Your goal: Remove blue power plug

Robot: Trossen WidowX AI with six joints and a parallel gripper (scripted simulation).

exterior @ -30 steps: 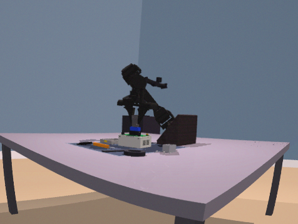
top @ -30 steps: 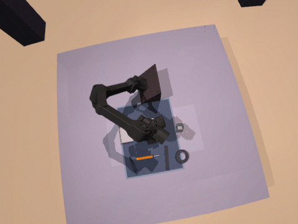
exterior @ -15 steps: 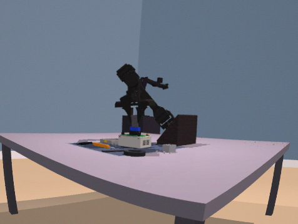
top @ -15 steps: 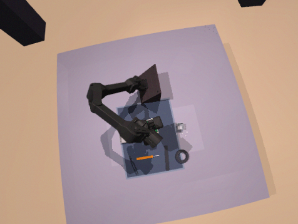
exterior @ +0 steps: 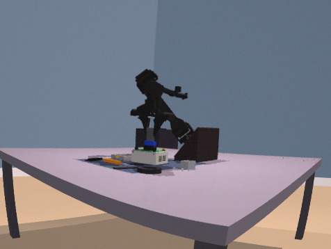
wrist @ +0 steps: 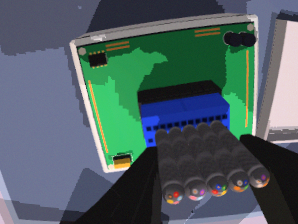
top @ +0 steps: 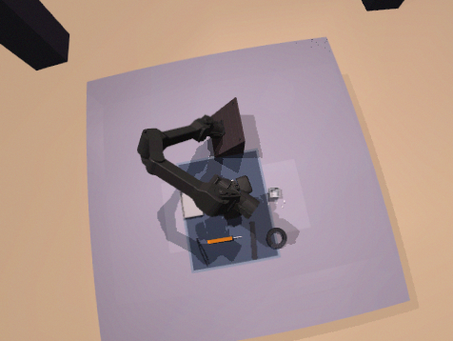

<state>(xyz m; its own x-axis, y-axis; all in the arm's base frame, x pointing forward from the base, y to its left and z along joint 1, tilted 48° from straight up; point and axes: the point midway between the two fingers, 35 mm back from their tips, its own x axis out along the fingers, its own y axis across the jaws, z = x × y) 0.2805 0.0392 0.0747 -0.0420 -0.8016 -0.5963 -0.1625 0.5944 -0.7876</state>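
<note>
The blue power plug lies 30 mm below my gripper tip. From my gripper tip the other things lie so: black bar: 190 mm ahead, 90 mm to the left, 110 mm below; grey tray: 140 mm to the right, 110 mm below; dark blue mat: 50 mm ahead, 110 mm below.
</note>
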